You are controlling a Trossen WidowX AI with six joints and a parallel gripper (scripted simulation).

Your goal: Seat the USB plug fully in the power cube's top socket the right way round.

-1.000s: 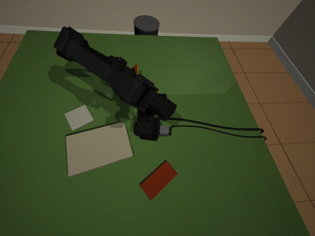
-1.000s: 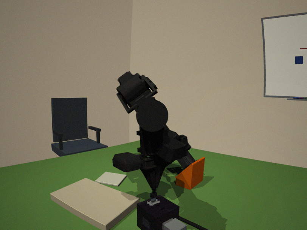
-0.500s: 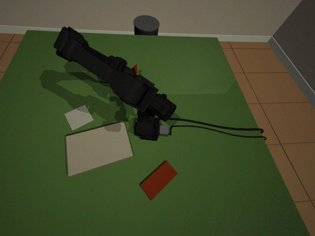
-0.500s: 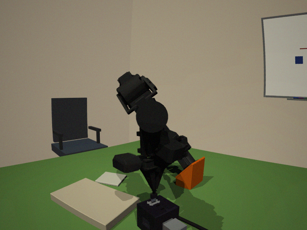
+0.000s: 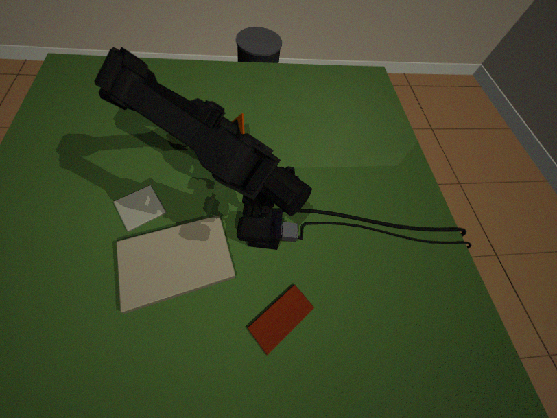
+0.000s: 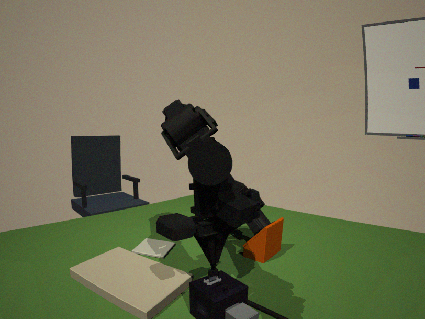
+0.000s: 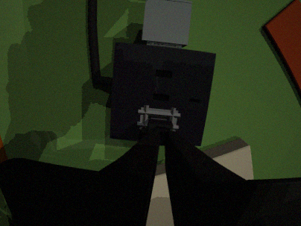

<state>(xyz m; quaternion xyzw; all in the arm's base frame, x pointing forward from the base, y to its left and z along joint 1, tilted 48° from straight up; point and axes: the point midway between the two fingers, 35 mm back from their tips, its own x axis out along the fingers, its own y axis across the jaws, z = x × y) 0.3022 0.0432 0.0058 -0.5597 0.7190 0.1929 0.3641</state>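
Right now the USB plug is 2 cm below my gripper tip. Also, from my gripper tip: USB socket 5 cm below; then red card 21 cm ahead, 11 cm below, 1 cm to the left; then beige slab 21 cm to the right, 10 cm below, 3 cm ahead.
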